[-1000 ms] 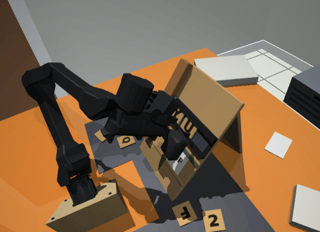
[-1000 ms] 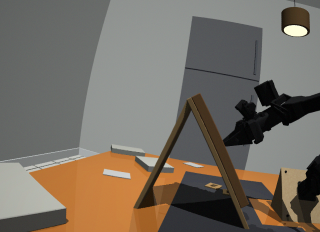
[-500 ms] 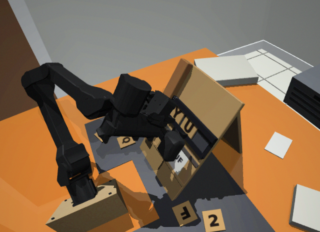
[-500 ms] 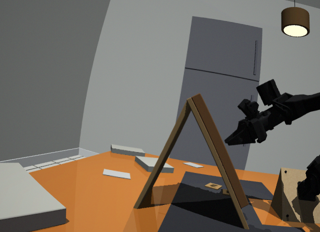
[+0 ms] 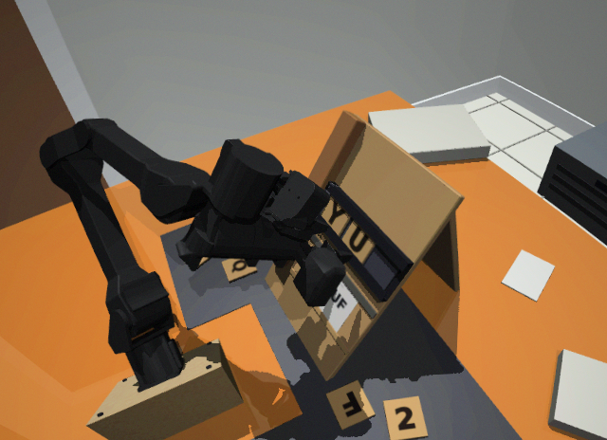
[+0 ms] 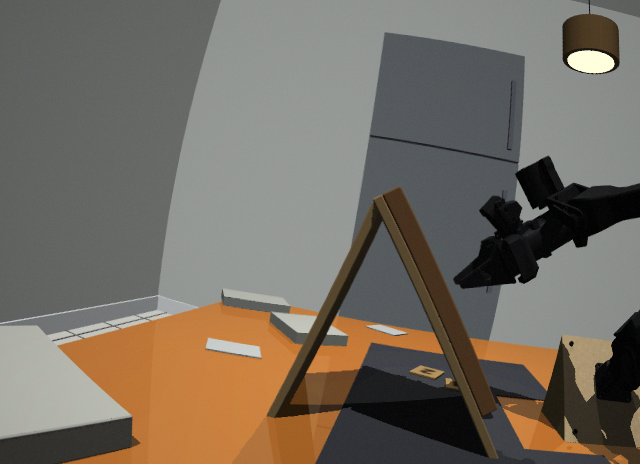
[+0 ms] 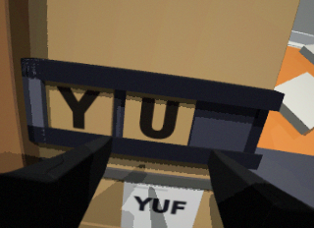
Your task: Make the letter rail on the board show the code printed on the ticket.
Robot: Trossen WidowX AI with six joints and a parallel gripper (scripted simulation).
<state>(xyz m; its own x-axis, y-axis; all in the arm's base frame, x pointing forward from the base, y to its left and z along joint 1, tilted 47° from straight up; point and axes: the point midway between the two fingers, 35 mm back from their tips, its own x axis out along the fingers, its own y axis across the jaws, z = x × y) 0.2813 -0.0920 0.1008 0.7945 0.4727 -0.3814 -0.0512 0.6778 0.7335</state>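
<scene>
Right now my gripper tip is 20 cm above the f tile, 15 cm to the left of it and 6 cm past it. From my gripper tip the other things lie so: letter tile 27 cm to the left, 20 cm below, 20 cm behind; then grey mat 20 cm below, 10 cm behind, 1 cm to the right; then white ticket 10 cm below, 2 cm behind, 1 cm to the right.
</scene>
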